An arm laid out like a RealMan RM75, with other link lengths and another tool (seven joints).
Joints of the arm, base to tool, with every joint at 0 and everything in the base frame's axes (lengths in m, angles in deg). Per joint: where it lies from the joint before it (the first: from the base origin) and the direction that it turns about. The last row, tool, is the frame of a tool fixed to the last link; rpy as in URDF.
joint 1: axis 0 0 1 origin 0 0 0.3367
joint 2: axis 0 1 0 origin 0 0 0
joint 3: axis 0 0 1 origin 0 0 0.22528
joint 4: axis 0 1 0 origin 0 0 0
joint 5: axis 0 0 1 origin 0 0 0.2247
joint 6: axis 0 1 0 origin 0 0 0
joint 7: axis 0 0 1 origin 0 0 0.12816
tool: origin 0.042 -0.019 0.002 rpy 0 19.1 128.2
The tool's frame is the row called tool.
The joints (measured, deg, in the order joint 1, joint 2, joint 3, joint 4, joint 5, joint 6, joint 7), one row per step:
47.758, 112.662, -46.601, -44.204, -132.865, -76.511, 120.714
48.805, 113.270, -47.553, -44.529, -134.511, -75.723, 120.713
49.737, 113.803, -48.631, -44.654, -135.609, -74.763, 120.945
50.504, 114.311, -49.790, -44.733, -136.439, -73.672, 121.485
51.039, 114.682, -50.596, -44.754, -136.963, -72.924, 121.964
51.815, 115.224, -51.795, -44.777, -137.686, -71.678, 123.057
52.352, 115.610, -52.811, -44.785, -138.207, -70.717, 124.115
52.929, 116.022, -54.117, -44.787, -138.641, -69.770, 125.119
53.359, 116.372, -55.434, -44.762, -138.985, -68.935, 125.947
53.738, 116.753, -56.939, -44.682, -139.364, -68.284, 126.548
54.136, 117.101, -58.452, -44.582, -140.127, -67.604, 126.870
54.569, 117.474, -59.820, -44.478, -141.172, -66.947, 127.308
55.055, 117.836, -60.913, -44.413, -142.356, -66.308, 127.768
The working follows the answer.
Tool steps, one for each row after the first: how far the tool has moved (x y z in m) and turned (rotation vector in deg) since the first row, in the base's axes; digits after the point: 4 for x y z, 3 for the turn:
-0.0063, 0.0038, -0.0036, -0.330, -2.062, 1.332
-0.0126, 0.0074, -0.0077, -0.500, -3.617, 2.383
-0.0183, 0.0103, -0.0121, -0.512, -4.867, 3.072
-0.0225, 0.0121, -0.0154, -0.533, -5.619, 3.472
-0.0287, 0.0146, -0.0204, -0.373, -6.544, 3.738
-0.0333, 0.0162, -0.0243, -0.240, -7.206, 3.759
-0.0386, 0.0176, -0.0289, -0.266, -7.976, 4.040
-0.0428, 0.0184, -0.0332, -0.366, -8.751, 4.354
-0.0466, 0.0185, -0.0383, -0.810, -9.742, 4.899
-0.0496, 0.0189, -0.0427, -1.225, -11.250, 5.731
-0.0523, 0.0193, -0.0467, -1.576, -12.873, 6.455
-0.0552, 0.0200, -0.0498, -1.728, -14.439, 7.139

Tool pose at each row, in the base's axes (x y z in m, rotation vector in deg; rounded; the steps above come from the unrounded poses):
0.2279, 0.4099, 0.1624, 18.904, -159.601, -30.692
0.2216, 0.4137, 0.1587, 21.418, -161.210, -29.861
0.2153, 0.4173, 0.1546, 23.420, -162.370, -29.320
0.2096, 0.4202, 0.1503, 24.855, -163.320, -29.092
0.2054, 0.4220, 0.1469, 25.701, -163.893, -28.936
0.1992, 0.4245, 0.1419, 26.474, -164.644, -29.066
0.1946, 0.4260, 0.1381, 26.796, -165.240, -29.226
0.1893, 0.4275, 0.1335, 27.494, -165.868, -29.086
0.1850, 0.4283, 0.1291, 28.226, -166.499, -28.826
0.1812, 0.4284, 0.1240, 29.298, -167.298, -27.990
0.1782, 0.4288, 0.1197, 31.007, -168.453, -27.082
0.1755, 0.4292, 0.1157, 32.643, -169.730, -26.273
0.1727, 0.4299, 0.1126, 34.264, -170.921, -25.758

